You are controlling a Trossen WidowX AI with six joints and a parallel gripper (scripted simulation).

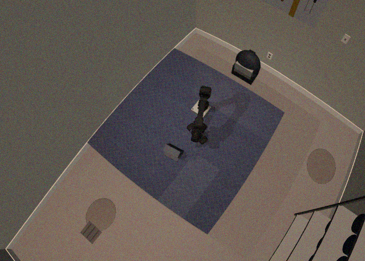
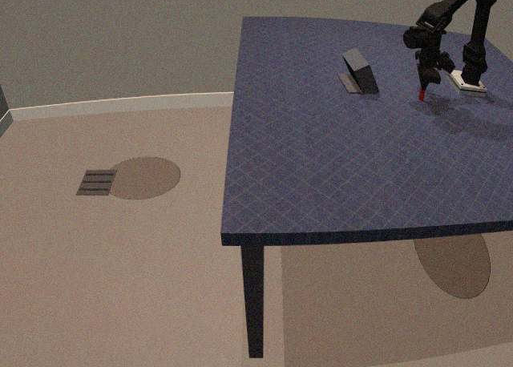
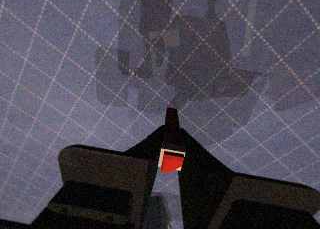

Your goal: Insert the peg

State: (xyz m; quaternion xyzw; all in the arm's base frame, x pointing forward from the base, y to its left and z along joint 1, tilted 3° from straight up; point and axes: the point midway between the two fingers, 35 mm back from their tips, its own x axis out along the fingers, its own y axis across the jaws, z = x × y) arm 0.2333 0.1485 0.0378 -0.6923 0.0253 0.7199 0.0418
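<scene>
My gripper tip is 210 mm short of the grey sloped panel and 60 mm to the left of it. From my gripper tip the other things lie so: red peg 20 mm above.
</scene>
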